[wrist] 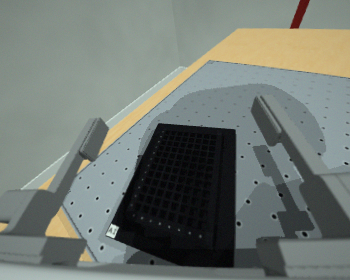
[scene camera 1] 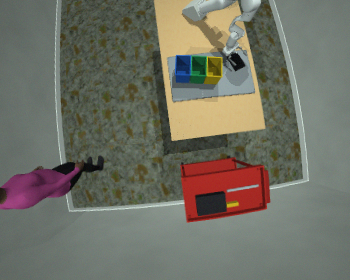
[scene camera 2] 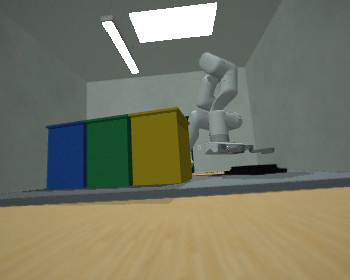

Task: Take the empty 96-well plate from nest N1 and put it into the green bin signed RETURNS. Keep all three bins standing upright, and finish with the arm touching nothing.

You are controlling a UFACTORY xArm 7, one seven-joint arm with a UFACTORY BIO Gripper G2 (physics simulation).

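Frame: origin at the arm's base, x left, y back, z up, level; centimetres.
Seen in the pictures: hand, tool point: (wrist: 172,129) (scene camera 1: 239,58) (scene camera 2: 253,150); arm's base, link origin: (scene camera 1: 202,8).
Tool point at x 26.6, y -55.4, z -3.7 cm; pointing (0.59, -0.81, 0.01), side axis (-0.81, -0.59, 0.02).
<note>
Pixels of each thing's top centre, then the offset from my tool point to it. Level surfaces: height alone.
- black 96-well plate, top centre: (wrist: 180,167) (scene camera 2: 252,165) (scene camera 1: 236,60) dx -0.8, dy +0.9, dz -4.9 cm
- green bin, top centre: (scene camera 2: 122,124) (scene camera 1: 199,65) dx -41.6, dy -8.5, dz +10.5 cm
- blue bin, top centre: (scene camera 2: 86,129) (scene camera 1: 183,64) dx -54.5, dy -6.2, dz +10.5 cm
- yellow bin, top centre: (scene camera 2: 162,119) (scene camera 1: 214,66) dx -28.7, dy -10.8, dz +10.5 cm
- wooden table, surface height: dz -8.8 cm
The black 96-well plate (scene camera 1: 237,62) (scene camera 2: 256,169) (wrist: 177,180) lies on the grey perforated deck, with a white A1 label at its lower left in the wrist view. Its nest cannot be told apart from it. My gripper (scene camera 1: 232,55) (scene camera 2: 246,149) (wrist: 181,129) is open and empty, above the plate and apart from it; in the wrist view the plate shows between the two fingers. The green bin (scene camera 1: 198,80) (scene camera 2: 108,152) stands upright between the blue bin (scene camera 1: 183,79) (scene camera 2: 66,156) and the yellow bin (scene camera 1: 212,80) (scene camera 2: 155,147), both upright. No sign is readable.
The deck (scene camera 1: 190,95) (scene camera 2: 300,185) (wrist: 200,102) lies on a wooden table (scene camera 1: 215,117) (scene camera 2: 175,235) (wrist: 270,47). The yellow bin is the one nearest the plate. A red cart (scene camera 1: 210,175) stands past the table's end. A person in pink (scene camera 1: 37,189) is on the floor at the left.
</note>
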